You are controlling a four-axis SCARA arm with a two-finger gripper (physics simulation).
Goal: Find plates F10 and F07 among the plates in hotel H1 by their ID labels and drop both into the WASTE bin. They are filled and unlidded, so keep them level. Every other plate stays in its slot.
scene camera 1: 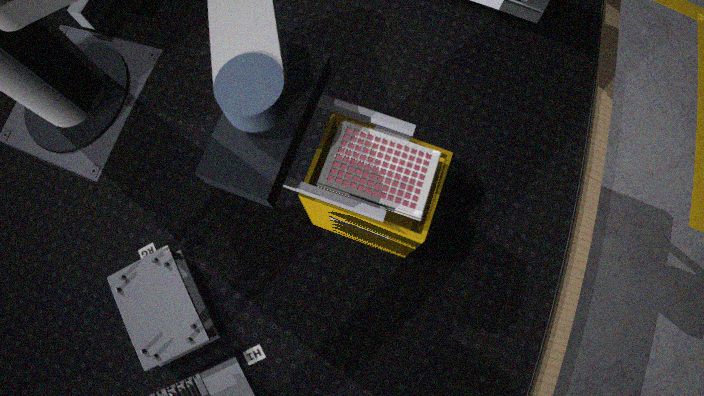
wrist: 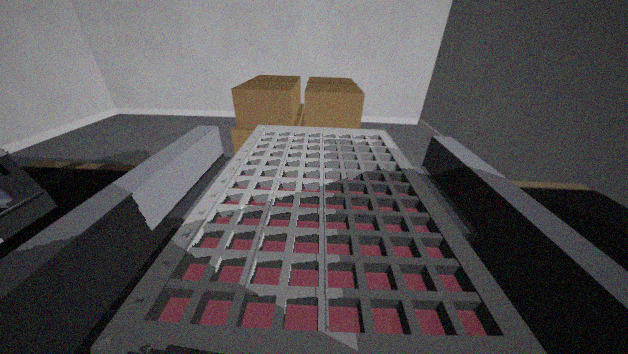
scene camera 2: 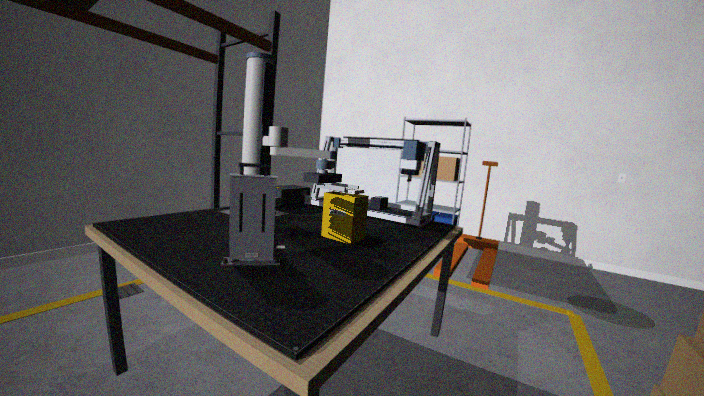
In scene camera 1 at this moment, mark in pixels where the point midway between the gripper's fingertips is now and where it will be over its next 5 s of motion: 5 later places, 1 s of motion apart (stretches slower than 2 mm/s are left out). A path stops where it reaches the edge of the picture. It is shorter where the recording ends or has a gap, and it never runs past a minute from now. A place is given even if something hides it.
My gripper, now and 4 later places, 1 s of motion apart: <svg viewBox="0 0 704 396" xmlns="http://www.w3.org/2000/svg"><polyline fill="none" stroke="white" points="400,172 404,158 271,242 136,331 131,352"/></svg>
